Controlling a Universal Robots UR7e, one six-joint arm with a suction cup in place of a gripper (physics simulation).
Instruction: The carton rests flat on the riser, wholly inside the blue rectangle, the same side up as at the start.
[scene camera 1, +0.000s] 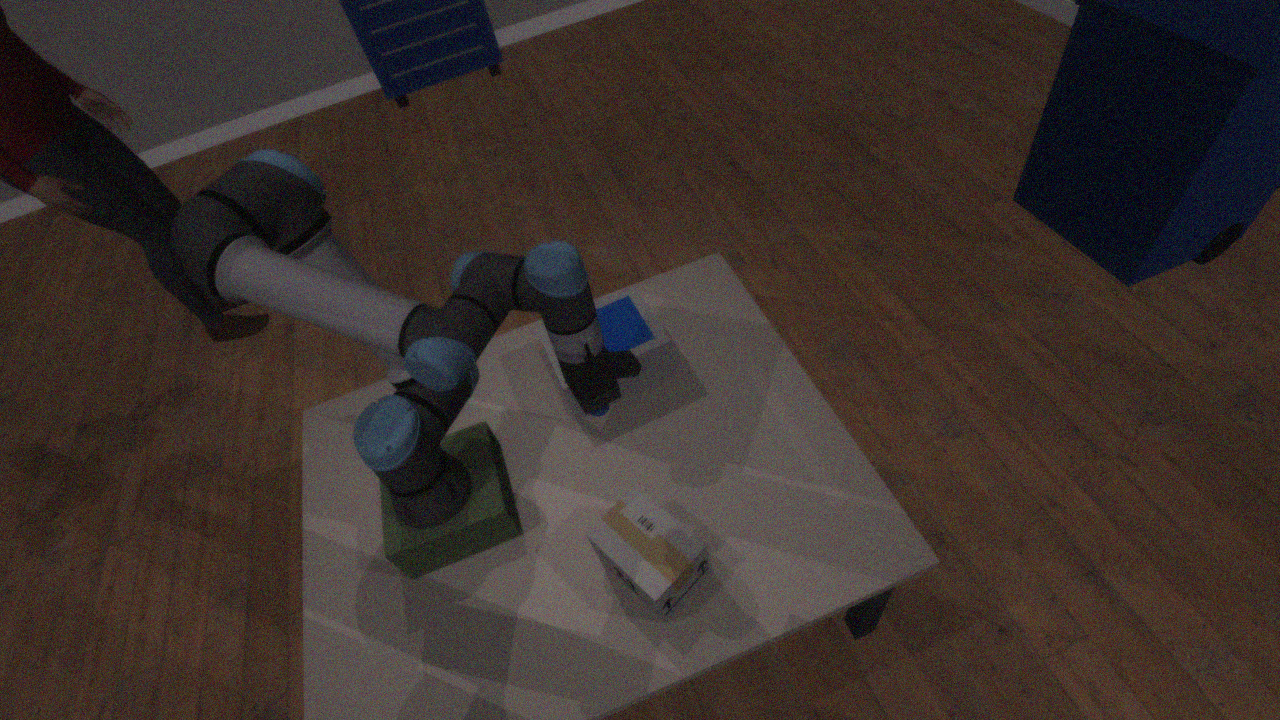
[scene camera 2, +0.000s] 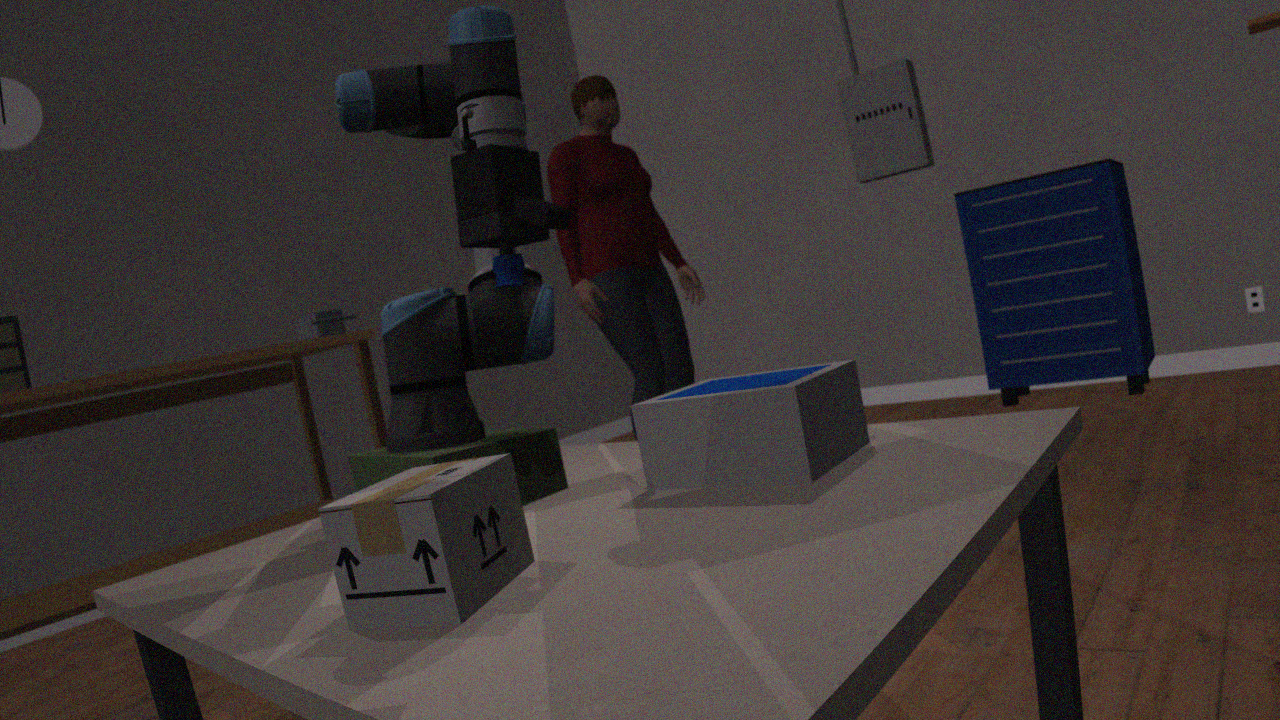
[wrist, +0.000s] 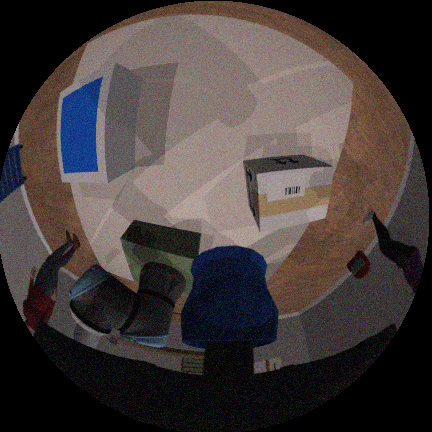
A riser shows in scene camera 1, in scene camera 2 and in the wrist view (96, 115). One and the same spot on the riser: (scene camera 2: 791, 426) is (scene camera 1: 667, 357).
